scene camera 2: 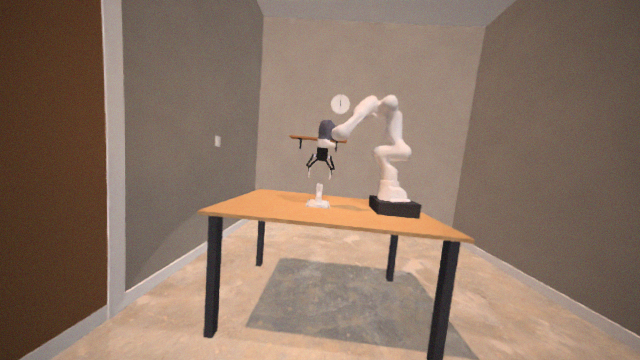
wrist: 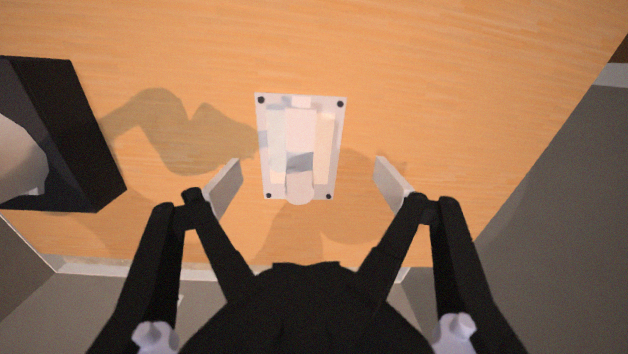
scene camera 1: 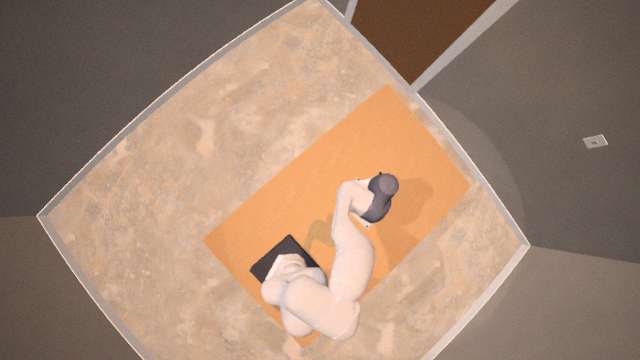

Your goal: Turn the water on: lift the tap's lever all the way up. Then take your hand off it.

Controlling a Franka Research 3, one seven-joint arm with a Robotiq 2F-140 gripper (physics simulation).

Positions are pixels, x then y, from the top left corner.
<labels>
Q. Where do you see a white tap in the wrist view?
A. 276, 127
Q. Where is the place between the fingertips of my gripper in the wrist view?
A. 308, 168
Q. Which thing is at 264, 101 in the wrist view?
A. A base plate.
</labels>
